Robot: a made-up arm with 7 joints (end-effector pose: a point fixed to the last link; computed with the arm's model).
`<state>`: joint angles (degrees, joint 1 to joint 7).
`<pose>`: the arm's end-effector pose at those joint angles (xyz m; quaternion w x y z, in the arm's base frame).
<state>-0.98 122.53 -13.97 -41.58 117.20 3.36 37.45</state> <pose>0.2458 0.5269 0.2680 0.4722 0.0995 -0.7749 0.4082</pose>
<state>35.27 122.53 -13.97 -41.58 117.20 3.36 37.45</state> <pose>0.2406 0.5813 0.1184 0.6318 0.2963 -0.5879 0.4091</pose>
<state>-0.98 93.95 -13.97 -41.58 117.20 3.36 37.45</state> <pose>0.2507 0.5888 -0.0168 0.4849 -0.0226 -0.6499 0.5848</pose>
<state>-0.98 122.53 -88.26 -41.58 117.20 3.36 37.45</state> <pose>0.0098 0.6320 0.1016 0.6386 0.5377 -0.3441 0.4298</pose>
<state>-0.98 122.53 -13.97 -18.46 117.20 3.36 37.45</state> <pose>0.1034 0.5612 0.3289 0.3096 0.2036 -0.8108 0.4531</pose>
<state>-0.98 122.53 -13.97 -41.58 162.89 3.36 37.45</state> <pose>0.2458 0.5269 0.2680 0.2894 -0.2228 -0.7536 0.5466</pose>
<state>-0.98 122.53 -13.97 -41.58 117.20 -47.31 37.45</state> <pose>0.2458 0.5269 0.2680 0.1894 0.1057 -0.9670 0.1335</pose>
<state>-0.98 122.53 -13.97 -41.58 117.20 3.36 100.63</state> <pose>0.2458 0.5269 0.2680 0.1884 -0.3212 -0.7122 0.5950</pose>
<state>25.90 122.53 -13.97 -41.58 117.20 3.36 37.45</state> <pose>0.2516 0.5675 0.1563 0.5960 0.2475 -0.6427 0.4128</pose>
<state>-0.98 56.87 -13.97 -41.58 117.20 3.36 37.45</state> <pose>0.2556 0.4569 -0.3685 0.4567 -0.1778 -0.4293 0.7586</pose>
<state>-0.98 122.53 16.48 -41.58 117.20 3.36 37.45</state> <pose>0.2406 0.4550 0.3806 0.3416 -0.1033 -0.8667 0.3485</pose>
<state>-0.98 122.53 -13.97 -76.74 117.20 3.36 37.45</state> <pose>0.3890 0.3857 0.1389 0.6807 -0.0651 -0.6611 0.3089</pose>
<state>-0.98 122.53 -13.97 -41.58 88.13 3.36 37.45</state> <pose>0.2458 0.5269 0.2680 0.5512 0.2996 -0.7247 0.2850</pose>
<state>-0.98 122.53 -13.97 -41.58 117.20 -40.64 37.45</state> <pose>0.2458 0.5269 0.2680 0.2300 0.1061 -0.9519 0.1724</pose>
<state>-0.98 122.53 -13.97 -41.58 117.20 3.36 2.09</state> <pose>0.2458 0.5269 0.2680 0.5738 0.3301 -0.7081 0.2455</pose>
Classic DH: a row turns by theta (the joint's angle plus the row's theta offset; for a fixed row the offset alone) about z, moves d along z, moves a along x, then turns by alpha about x. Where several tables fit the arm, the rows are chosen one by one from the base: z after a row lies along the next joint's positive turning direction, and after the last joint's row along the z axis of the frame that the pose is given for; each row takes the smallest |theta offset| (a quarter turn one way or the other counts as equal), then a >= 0, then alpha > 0; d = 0 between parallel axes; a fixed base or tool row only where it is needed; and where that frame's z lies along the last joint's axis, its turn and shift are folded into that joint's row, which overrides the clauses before.
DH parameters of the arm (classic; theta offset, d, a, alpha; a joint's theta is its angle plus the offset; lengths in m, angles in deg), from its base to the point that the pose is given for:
base (fixed): 0 0 0 -70
joint 1: 90 0 0 90
joint 2: 70 0 0 -90
joint 3: -90 -0.262 0.0294 -90
joint 4: 0 0 -0.0476 90
joint 5: 0 -0.3928 0 -90
joint 6: 0 0 0 90
joint 7: 0 0 0 0

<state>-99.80 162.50 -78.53 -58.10 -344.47 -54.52 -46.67</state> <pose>-0.2116 0.5277 0.2257 0.1775 0.9023 -0.0981 -0.3804</pose>
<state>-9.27 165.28 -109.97 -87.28 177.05 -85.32 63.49</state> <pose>-0.1487 0.4728 0.1950 0.0116 0.3528 -0.9218 0.1600</pose>
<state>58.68 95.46 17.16 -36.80 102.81 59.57 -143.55</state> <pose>0.0381 0.6449 -0.0103 0.7449 0.0885 0.2471 -0.6133</pose>
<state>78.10 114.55 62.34 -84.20 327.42 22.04 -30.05</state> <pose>0.4257 0.3363 0.0081 0.1324 0.7263 0.1039 -0.6665</pose>
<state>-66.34 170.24 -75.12 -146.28 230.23 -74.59 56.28</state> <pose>0.1862 0.2088 0.0749 0.2998 0.2498 0.5273 -0.7548</pose>
